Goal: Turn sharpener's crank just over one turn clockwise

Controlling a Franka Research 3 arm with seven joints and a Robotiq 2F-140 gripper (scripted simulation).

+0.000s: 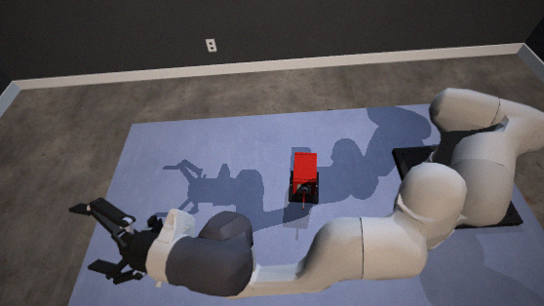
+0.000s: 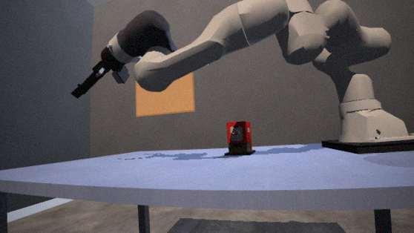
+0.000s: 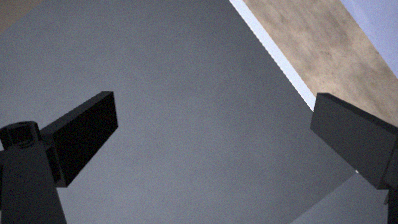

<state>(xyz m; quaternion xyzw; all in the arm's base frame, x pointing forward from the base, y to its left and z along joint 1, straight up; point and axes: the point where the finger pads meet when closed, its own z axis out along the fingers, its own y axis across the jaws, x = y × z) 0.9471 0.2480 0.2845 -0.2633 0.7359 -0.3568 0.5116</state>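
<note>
The crank is 53 cm behind my hand, 37 cm to the right of it and 26 cm below it.
</note>
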